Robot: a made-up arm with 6 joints. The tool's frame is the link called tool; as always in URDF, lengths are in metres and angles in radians.
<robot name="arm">
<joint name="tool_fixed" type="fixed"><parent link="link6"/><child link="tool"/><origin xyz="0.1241 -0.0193 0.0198" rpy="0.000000 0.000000 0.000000"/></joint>
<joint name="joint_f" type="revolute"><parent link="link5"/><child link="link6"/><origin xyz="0.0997 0.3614 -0.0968" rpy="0.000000 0.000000 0.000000"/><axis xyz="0 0 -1"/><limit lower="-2.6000" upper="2.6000"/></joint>
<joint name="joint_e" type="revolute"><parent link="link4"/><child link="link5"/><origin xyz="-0.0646 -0.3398 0.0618" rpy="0.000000 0.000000 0.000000"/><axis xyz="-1 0 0"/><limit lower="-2.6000" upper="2.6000"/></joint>
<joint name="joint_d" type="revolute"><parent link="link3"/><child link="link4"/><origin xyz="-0.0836 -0.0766 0.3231" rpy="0.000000 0.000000 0.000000"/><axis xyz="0 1 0"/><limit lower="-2.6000" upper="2.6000"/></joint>
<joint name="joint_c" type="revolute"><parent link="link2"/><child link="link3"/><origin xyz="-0.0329 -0.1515 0.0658" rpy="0.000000 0.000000 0.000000"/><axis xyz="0 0 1"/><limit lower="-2.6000" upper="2.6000"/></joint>
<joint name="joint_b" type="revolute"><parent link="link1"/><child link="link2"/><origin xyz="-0.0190 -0.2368 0.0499" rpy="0.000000 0.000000 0.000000"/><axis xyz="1 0 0"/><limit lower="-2.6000" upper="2.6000"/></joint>
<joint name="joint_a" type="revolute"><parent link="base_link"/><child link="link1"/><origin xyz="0.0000 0.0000 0.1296" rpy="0.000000 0.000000 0.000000"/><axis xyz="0 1 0"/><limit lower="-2.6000" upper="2.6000"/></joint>
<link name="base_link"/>
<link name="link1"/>
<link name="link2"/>
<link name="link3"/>
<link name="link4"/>
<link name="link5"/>
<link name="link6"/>
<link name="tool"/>
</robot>
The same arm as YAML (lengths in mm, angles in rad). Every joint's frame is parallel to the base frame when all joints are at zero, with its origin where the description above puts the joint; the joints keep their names.
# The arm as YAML. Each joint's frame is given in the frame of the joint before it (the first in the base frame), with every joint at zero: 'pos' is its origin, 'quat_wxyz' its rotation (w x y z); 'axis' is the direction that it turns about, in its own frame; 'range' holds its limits. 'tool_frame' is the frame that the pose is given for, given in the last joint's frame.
length_unit: mm
angle_unit: rad
joints:
  - joint: joint_a
    pos: [0.0, 0.0, 129.6]
    quat_wxyz: [1.0, 0.0, 0.0, 0.0]
    axis: "+y"
    range: [-2.6, 2.6]
  - joint: joint_b
    pos: [-19.0, -236.8, 49.9]
    quat_wxyz: [1.0, 0.0, 0.0, 0.0]
    axis: "+x"
    range: [-2.6, 2.6]
  - joint: joint_c
    pos: [-32.9, -151.5, 65.8]
    quat_wxyz: [1.0, 0.0, 0.0, 0.0]
    axis: "+z"
    range: [-2.6, 2.6]
  - joint: joint_d
    pos: [-83.6, -76.6, 323.1]
    quat_wxyz: [1.0, 0.0, 0.0, 0.0]
    axis: "+y"
    range: [-2.6, 2.6]
  - joint: joint_e
    pos: [-64.6, -339.8, 61.8]
    quat_wxyz: [1.0, 0.0, 0.0, 0.0]
    axis: "-x"
    range: [-2.6, 2.6]
  - joint: joint_f
    pos: [99.7, 361.4, -96.8]
    quat_wxyz: [1.0, 0.0, 0.0, 0.0]
    axis: "-z"
    range: [-2.6, 2.6]
tool_frame:
  pos: [124.1, -19.3, 19.8]
  quat_wxyz: [1.0, 0.0, 0.0, 0.0]

